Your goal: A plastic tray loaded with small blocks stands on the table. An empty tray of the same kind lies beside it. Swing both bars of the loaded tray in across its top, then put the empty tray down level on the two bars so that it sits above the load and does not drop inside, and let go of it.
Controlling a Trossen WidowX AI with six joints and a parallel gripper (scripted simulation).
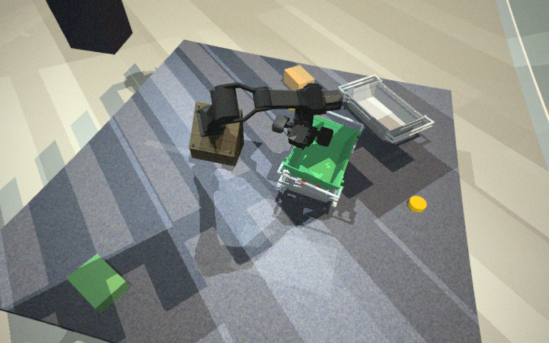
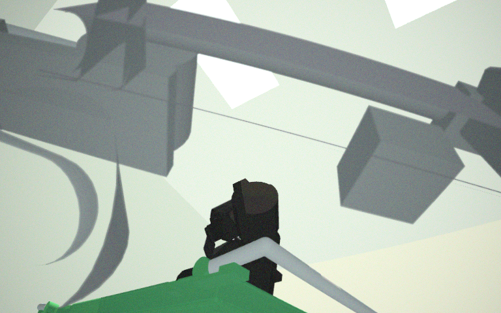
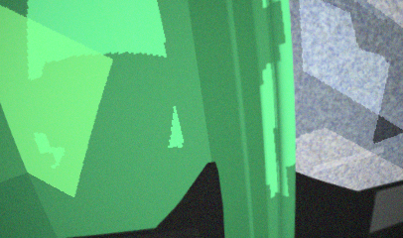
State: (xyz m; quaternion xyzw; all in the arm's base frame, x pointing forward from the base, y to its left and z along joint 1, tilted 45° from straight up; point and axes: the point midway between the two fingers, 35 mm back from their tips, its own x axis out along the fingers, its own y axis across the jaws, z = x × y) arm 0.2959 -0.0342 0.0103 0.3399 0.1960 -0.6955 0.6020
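The green tray lies 7 cm ahead of my gripper tip, 3 cm above it and 2 cm to the right of it. Round my gripper tip: orange box (47 cm to the left, 6 cm below, 5 cm behind); red block (28 cm to the left, 8 cm below, 6 cm ahead); green block (50 cm to the right, 47 cm behind, 7 cm below).
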